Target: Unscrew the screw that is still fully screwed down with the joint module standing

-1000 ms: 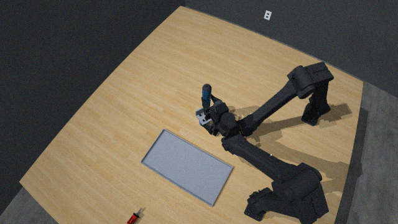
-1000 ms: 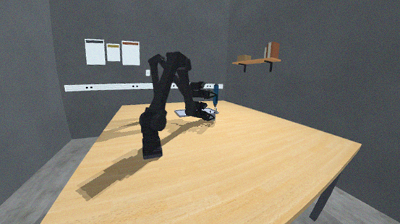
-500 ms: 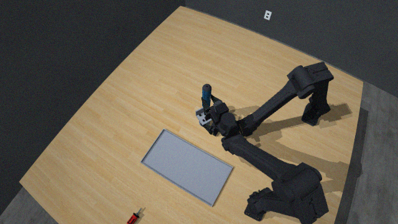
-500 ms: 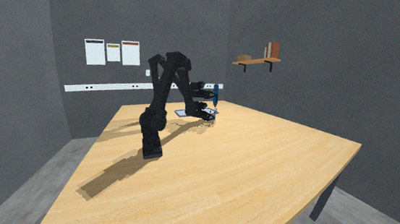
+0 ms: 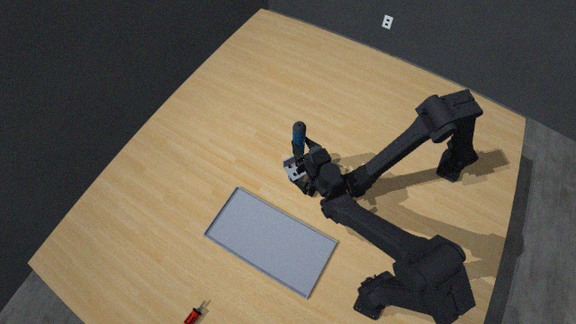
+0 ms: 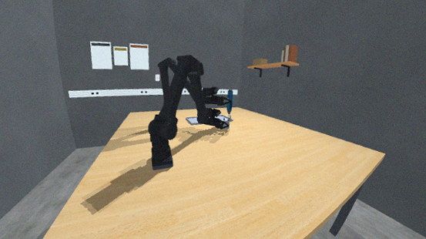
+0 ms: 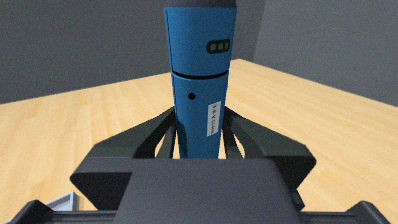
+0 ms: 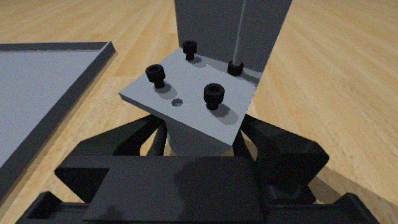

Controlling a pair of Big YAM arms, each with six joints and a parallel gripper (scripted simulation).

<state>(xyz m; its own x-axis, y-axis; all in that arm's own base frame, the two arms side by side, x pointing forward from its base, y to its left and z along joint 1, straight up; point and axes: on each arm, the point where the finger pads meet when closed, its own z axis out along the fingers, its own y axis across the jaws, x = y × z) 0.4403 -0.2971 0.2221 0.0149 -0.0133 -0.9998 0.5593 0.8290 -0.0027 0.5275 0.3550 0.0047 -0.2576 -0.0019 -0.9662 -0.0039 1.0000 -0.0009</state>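
Now: right hand 1 cm below the joint module. Also, from my right hand: grey bracket: 5 cm above; grey tray: 25 cm to the left, 8 cm behind, 2 cm below.
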